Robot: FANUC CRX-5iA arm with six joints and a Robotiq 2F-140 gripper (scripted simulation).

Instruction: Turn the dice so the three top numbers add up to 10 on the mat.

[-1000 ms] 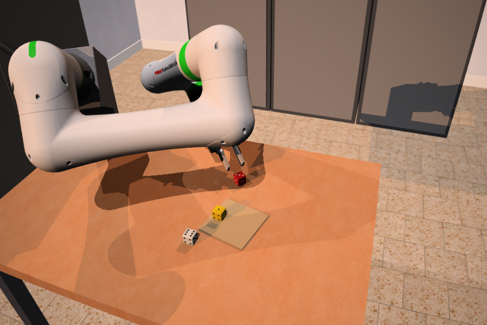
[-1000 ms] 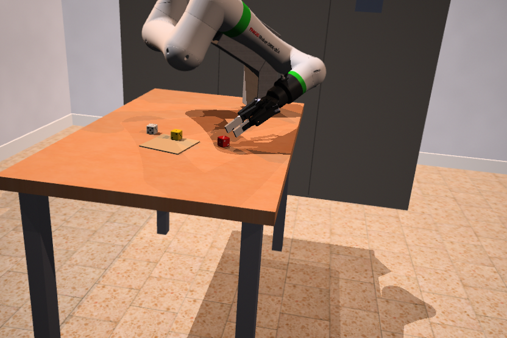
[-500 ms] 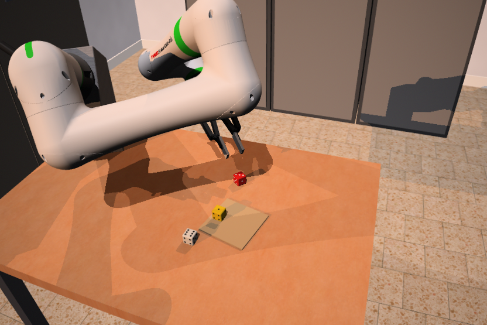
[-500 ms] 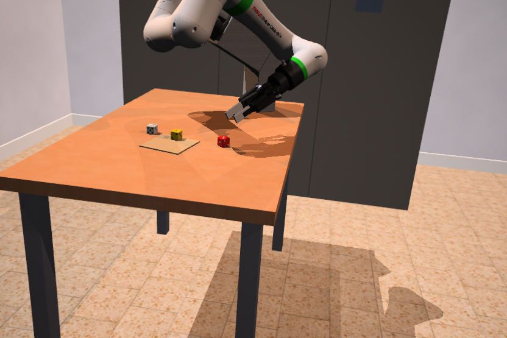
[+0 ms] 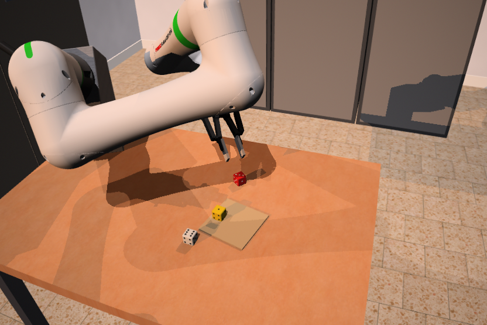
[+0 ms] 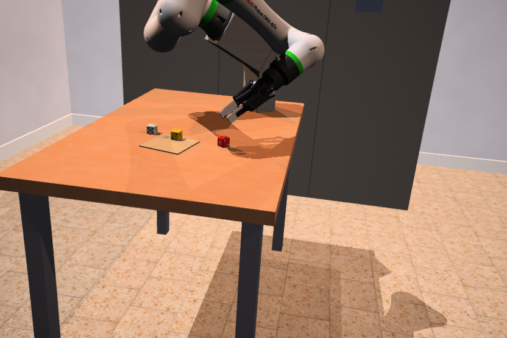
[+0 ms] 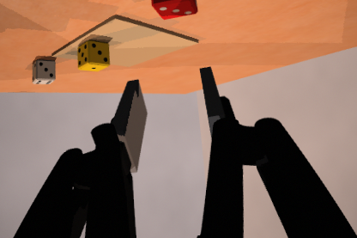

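Right now my hand is 100 mm above the red die, 20 mm to the left of it and 20 mm short of it. The rest, counted from my hand: white die 280 mm to the right, 100 mm below, 50 mm behind; then yellow die 180 mm to the right, 90 mm below; then tan mat 190 mm to the right, 110 mm below, 40 mm ahead.
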